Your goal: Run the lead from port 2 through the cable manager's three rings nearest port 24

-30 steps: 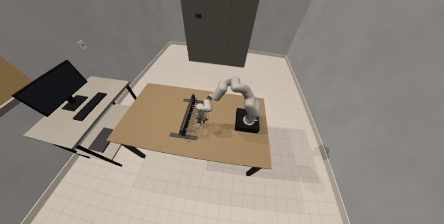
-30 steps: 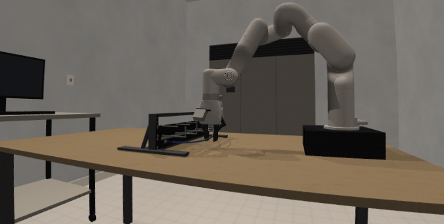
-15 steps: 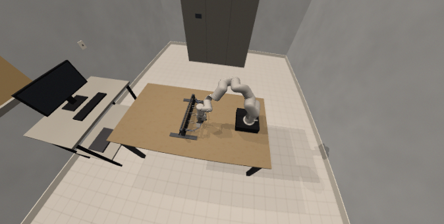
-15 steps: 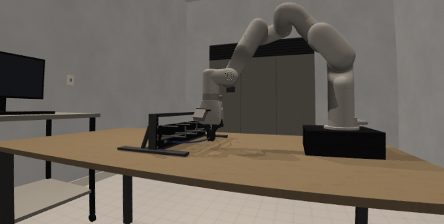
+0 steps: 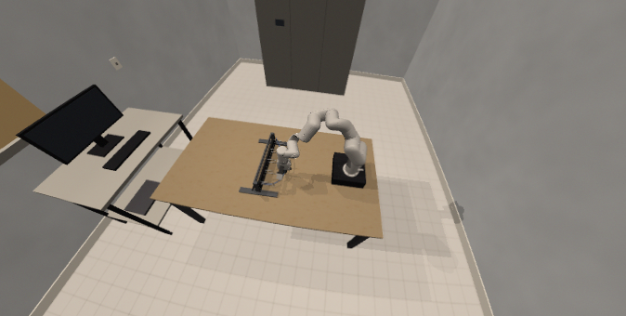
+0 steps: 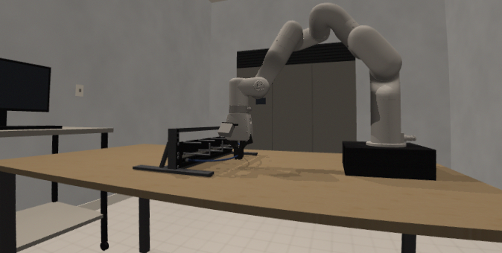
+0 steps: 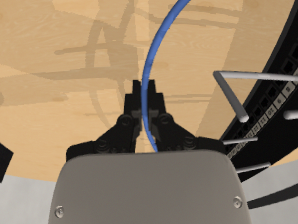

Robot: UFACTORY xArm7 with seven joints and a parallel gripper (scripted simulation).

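Right now my hand is 16 cm short of the black rack, 8 cm to the left of it and 2 cm below it.
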